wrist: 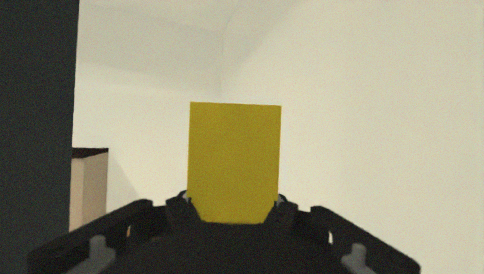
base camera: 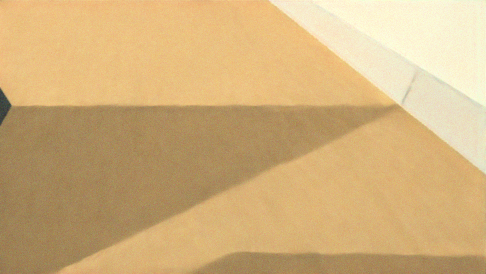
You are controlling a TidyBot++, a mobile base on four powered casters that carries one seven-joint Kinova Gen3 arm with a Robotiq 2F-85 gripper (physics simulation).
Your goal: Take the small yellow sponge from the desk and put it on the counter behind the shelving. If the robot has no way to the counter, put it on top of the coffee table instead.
In view: the gripper [wrist: 232, 197], a small yellow sponge [wrist: 233, 155] and a beige counter [wrist: 89, 167].
The base camera view does not show the small yellow sponge: it is out of frame.
